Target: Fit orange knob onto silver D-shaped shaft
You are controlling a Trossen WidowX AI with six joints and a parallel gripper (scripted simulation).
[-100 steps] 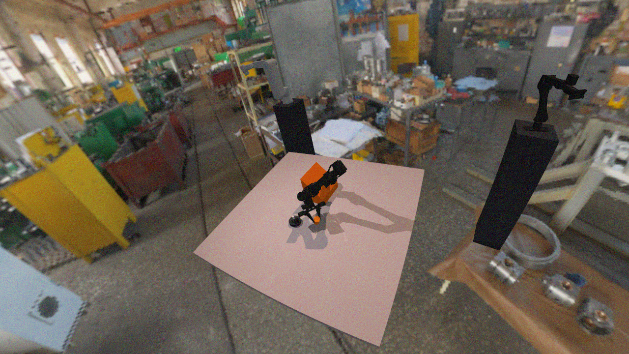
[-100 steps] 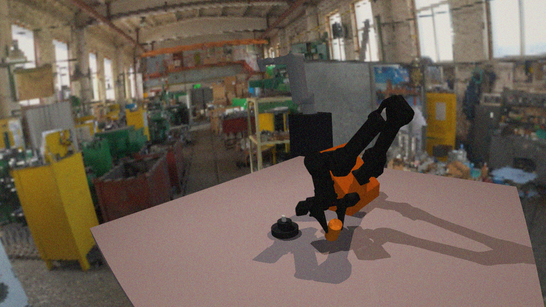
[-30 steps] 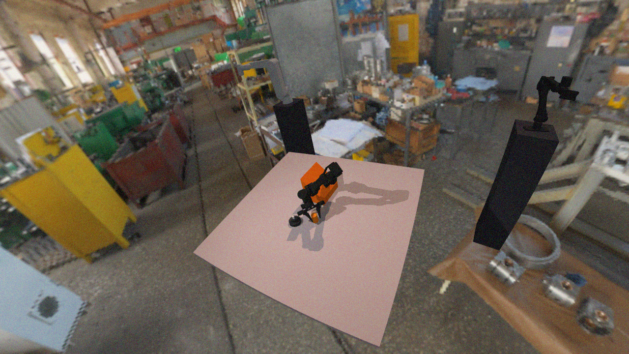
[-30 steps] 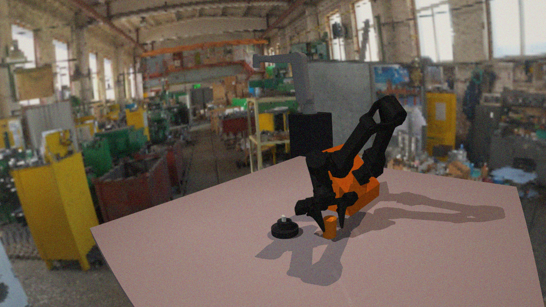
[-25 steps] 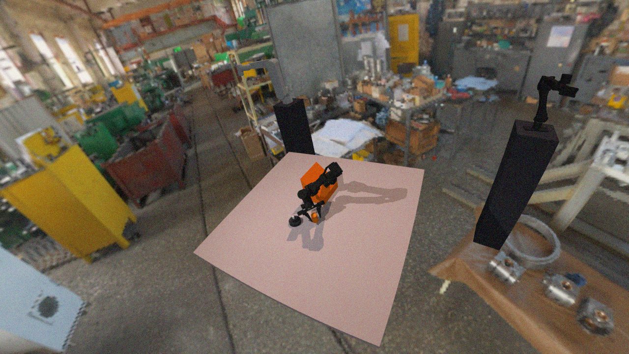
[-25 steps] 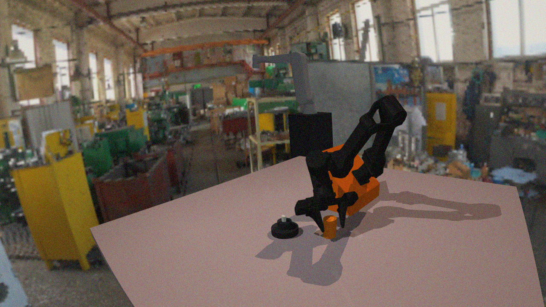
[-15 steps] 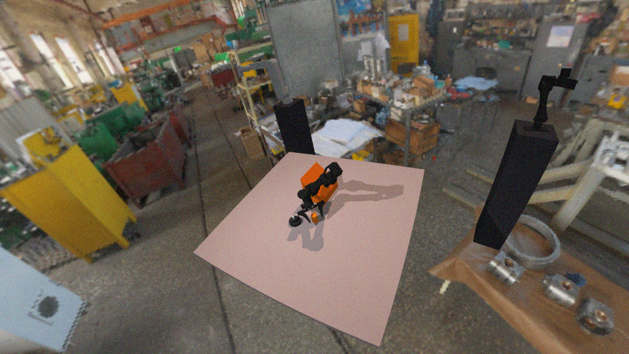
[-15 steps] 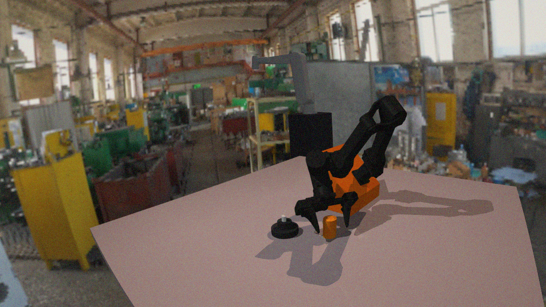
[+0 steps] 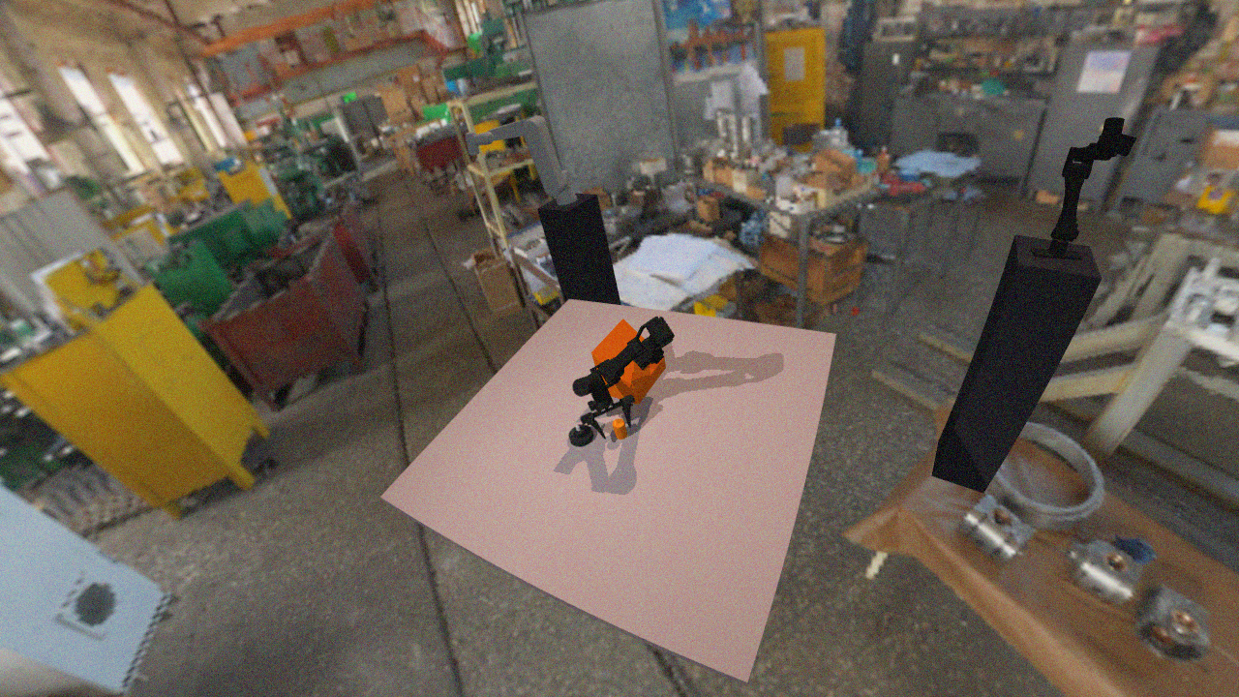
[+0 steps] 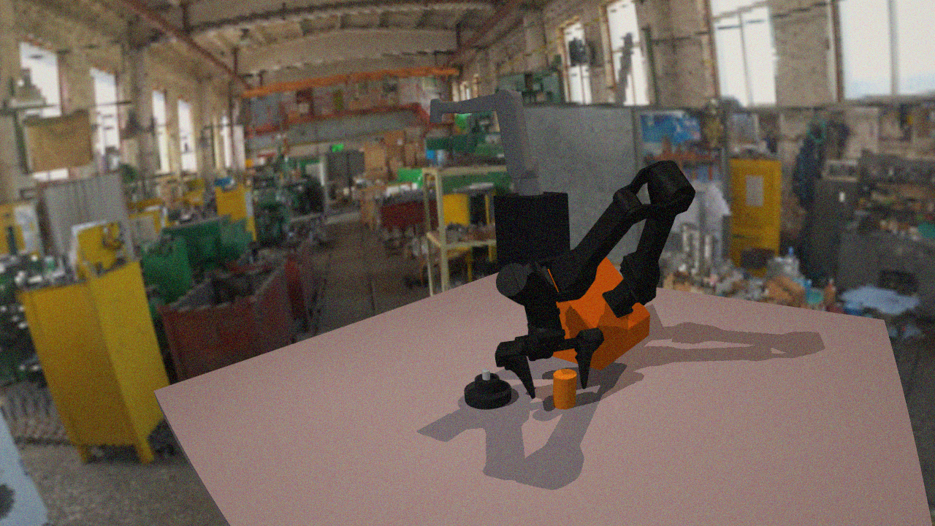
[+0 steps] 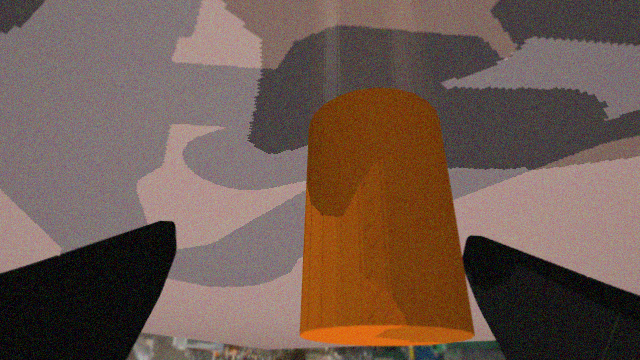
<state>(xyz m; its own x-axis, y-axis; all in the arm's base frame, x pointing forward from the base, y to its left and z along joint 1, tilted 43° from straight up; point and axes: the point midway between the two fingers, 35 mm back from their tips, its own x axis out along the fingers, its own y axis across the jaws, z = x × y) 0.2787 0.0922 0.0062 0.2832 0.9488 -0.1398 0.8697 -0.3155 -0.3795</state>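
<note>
Right now my gripper tip is 2 cm past the orange knob, 1 cm to the left of it and 1 cm below it. Also, from my gripper tip: black round pedestal: 12 cm to the right, 6 cm ahead.
</note>
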